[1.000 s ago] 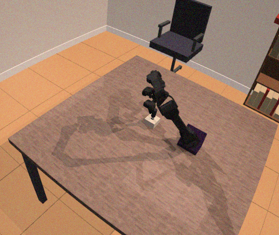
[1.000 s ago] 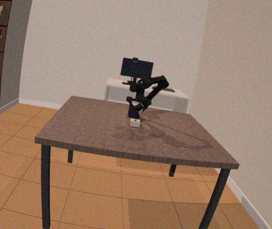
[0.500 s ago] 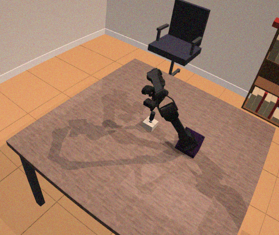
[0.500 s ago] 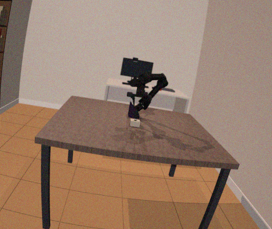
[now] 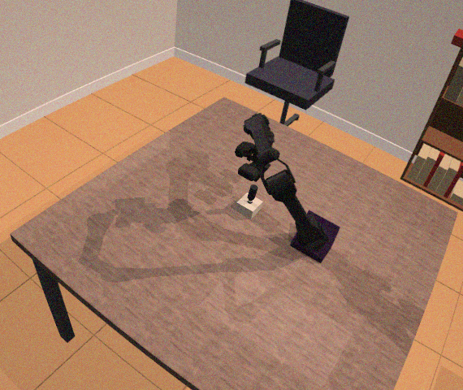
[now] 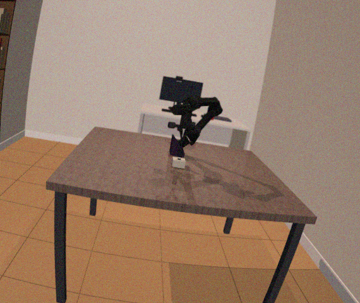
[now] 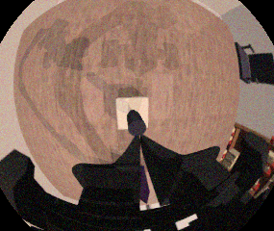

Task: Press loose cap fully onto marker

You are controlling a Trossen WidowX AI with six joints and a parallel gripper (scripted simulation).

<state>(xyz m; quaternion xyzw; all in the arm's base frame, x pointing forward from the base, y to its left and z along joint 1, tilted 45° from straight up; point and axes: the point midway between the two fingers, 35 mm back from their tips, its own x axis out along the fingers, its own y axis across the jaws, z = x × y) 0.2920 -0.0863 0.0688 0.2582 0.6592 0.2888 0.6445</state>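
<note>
Right now the marker cap is 6 cm below my gripper tip. Also, from my gripper tip: holder block (13 cm below).
</note>
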